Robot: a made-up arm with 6 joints. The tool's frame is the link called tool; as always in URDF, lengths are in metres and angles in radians.
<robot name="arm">
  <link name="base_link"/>
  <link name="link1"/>
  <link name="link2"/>
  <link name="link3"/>
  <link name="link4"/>
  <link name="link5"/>
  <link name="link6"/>
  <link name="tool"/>
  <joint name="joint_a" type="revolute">
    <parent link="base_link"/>
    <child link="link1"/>
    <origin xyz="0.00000 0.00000 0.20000" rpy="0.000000 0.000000 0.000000"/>
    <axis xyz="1 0 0"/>
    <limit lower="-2.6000" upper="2.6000" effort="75" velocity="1.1"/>
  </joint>
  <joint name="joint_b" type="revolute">
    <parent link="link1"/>
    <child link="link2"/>
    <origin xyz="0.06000 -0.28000 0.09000" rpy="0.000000 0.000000 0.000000"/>
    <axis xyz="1 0 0"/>
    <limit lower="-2.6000" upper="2.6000" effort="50" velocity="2.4"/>
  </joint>
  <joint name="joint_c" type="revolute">
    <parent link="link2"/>
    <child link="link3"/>
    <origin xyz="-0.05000 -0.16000 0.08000" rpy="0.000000 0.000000 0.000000"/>
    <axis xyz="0 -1 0"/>
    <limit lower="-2.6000" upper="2.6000" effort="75" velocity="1.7"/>
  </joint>
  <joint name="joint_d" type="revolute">
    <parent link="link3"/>
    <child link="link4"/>
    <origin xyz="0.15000 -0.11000 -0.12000" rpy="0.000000 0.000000 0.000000"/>
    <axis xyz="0 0 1"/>
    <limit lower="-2.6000" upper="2.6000" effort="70" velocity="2.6"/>
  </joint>
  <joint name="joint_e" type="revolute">
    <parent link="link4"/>
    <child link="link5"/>
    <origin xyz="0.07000 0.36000 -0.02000" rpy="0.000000 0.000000 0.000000"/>
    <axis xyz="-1 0 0"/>
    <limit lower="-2.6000" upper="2.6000" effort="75" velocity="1.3"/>
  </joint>
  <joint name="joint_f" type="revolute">
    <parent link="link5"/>
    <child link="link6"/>
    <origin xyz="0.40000 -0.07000 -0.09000" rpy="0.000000 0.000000 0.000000"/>
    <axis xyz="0 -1 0"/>
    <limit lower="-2.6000" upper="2.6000" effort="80" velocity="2.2"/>
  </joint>
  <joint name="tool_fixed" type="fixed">
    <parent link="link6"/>
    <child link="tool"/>
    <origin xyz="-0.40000 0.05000 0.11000" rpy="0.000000 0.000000 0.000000"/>
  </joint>
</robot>
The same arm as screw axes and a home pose.
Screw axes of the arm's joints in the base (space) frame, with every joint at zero. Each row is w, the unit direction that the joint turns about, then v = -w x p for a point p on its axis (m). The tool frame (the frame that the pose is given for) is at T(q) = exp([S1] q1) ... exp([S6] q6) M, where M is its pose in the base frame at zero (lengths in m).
S1 = (1, 0, 0, 0, 0.2, 0)
S2 = (1, 0, 0, 0, 0.29, 0.28)
S3 = (0, -1, 0, 0.37, 0, -0.01)
S4 = (0, 0, 1, -0.55, -0.16, 0)
S5 = (-1, 0, 0, 0, -0.23, -0.19)
S6 = (0, -1, 0, 0.14, 0, -0.63)
M: xyz 0.23 -0.21 0.25 (m) rpy 0 0 0 (deg, as in URDF)
Joint limits (deg, base to tool): -148.97..148.97 -148.97..148.97 -148.97..148.97 -148.97..148.97 -148.97..148.97 -148.97..148.97

